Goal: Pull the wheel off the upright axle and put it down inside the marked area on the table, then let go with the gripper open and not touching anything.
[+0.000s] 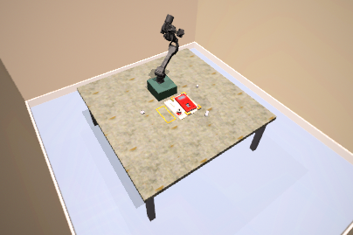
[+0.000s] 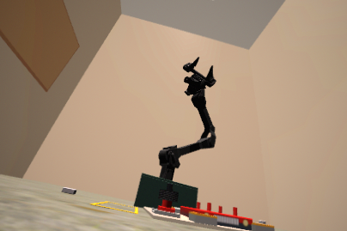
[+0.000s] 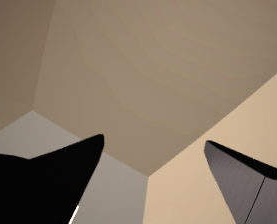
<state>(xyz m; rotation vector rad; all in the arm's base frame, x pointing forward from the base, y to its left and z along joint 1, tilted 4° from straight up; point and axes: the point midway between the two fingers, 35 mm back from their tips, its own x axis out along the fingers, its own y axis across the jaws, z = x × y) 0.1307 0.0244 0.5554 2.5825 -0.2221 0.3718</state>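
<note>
Now: the black tyre 62 cm below my gripper tip, 16 cm ahead of it and 13 cm to the right of it.
</note>
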